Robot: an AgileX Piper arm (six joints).
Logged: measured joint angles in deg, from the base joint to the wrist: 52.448, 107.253, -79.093, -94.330, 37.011, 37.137; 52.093, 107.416, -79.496, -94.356, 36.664, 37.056; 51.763, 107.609, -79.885, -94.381, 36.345, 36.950; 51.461, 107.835, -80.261, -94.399, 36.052, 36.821; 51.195, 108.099, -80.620, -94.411, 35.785, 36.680; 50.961, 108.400, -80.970, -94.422, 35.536, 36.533; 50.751, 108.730, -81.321, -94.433, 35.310, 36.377; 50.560, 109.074, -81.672, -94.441, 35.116, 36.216; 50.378, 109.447, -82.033, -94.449, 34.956, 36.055; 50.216, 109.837, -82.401, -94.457, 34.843, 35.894; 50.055, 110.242, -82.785, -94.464, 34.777, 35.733
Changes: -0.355, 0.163, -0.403, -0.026, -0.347, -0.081; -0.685, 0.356, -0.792, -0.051, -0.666, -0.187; -0.987, 0.582, -1.168, -0.069, -0.959, -0.316; -1.253, 0.846, -1.527, -0.081, -1.226, -0.457; -1.487, 1.147, -1.877, -0.092, -1.475, -0.604; -1.697, 1.477, -2.228, -0.103, -1.701, -0.760; -1.888, 1.821, -2.579, -0.111, -1.895, -0.921; -2.070, 2.194, -2.940, -0.119, -2.055, -1.082; -2.232, 2.584, -3.308, -0.127, -2.168, -1.243; -2.393, 2.989, -3.692, -0.134, -2.234, -1.404
